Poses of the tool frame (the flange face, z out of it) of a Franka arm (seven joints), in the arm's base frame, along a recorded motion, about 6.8 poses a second.
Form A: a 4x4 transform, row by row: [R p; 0 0 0 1], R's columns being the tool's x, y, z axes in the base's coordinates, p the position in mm. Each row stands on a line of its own.
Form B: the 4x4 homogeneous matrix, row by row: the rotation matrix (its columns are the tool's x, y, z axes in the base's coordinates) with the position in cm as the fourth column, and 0 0 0 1 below. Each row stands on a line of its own. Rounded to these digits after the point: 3 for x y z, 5 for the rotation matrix.
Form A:
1:
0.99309 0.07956 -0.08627 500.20
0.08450 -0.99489 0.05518 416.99
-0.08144 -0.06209 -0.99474 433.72
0 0 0 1
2:
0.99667 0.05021 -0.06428 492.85
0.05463 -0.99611 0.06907 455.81
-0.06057 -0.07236 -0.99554 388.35
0 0 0 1
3:
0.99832 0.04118 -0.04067 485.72
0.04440 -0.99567 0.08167 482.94
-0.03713 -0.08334 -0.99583 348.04
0 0 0 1
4:
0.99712 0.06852 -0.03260 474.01
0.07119 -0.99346 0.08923 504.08
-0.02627 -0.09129 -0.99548 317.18
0 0 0 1
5:
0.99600 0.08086 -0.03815 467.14
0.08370 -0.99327 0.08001 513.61
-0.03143 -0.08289 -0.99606 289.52
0 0 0 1
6:
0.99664 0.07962 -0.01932 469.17
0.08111 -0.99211 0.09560 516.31
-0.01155 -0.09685 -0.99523 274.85
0 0 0 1
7:
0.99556 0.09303 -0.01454 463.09
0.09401 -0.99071 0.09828 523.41
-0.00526 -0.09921 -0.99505 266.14
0 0 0 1
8:
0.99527 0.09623 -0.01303 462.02
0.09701 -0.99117 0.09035 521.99
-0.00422 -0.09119 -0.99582 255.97
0 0 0 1
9:
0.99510 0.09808 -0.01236 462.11
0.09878 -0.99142 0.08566 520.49
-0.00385 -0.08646 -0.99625 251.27
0 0 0 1
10:
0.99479 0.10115 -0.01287 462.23
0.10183 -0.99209 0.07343 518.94
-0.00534 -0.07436 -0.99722 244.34
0 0 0 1
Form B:
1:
0.99309 0.07956 -0.08627 50.020
0.08450 -0.99489 0.05518 41.699
-0.08144 -0.06209 -0.99474 43.372
0 0 0 1

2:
0.99667 0.05021 -0.06428 49.285
0.05463 -0.99611 0.06907 45.581
-0.06057 -0.07236 -0.99554 38.835
0 0 0 1

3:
0.99832 0.04118 -0.04067 48.572
0.04440 -0.99567 0.08167 48.294
-0.03713 -0.08334 -0.99583 34.804
0 0 0 1

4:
0.99712 0.06852 -0.03260 47.401
0.07119 -0.99346 0.08923 50.408
-0.02627 -0.09129 -0.99548 31.718
0 0 0 1

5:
0.99600 0.08086 -0.03815 46.714
0.08370 -0.99327 0.08001 51.361
-0.03143 -0.08289 -0.99606 28.952
0 0 0 1

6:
0.99664 0.07962 -0.01932 46.917
0.08111 -0.99211 0.09560 51.631
-0.01155 -0.09685 -0.99523 27.485
0 0 0 1

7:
0.99556 0.09303 -0.01454 46.309
0.09401 -0.99071 0.09828 52.341
-0.00526 -0.09921 -0.99505 26.614
0 0 0 1

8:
0.99527 0.09623 -0.01303 46.202
0.09701 -0.99117 0.09035 52.199
-0.00422 -0.09119 -0.99582 25.597
0 0 0 1

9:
0.99510 0.09808 -0.01236 46.211
0.09878 -0.99142 0.08566 52.049
-0.00385 -0.08646 -0.99625 25.127
0 0 0 1

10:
0.99479 0.10115 -0.01287 46.223
0.10183 -0.99209 0.07343 51.894
-0.00534 -0.07436 -0.99722 24.434
0 0 0 1

